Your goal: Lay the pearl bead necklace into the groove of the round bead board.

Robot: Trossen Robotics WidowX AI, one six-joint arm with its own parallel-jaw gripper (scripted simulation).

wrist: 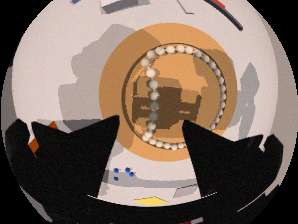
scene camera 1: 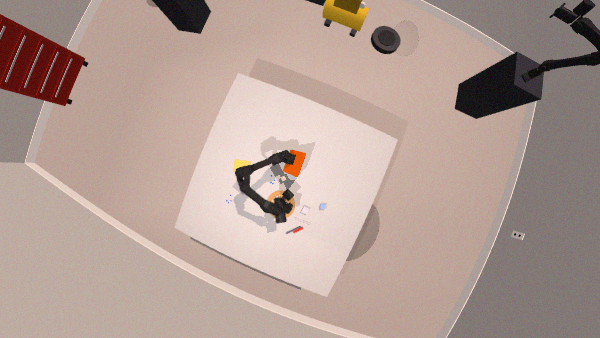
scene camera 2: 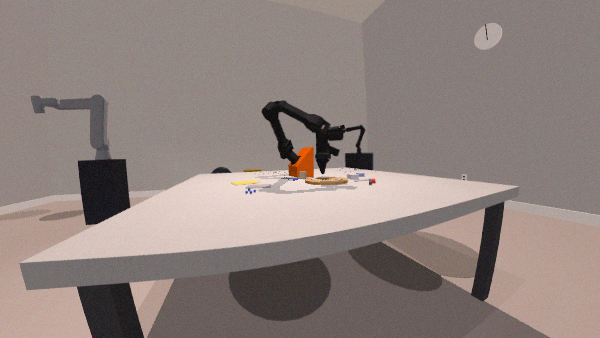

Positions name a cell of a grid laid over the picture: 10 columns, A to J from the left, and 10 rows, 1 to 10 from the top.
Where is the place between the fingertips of my gripper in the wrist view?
F6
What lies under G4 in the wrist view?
A round tan bead board.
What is my gripper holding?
Nothing.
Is my gripper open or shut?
Open.
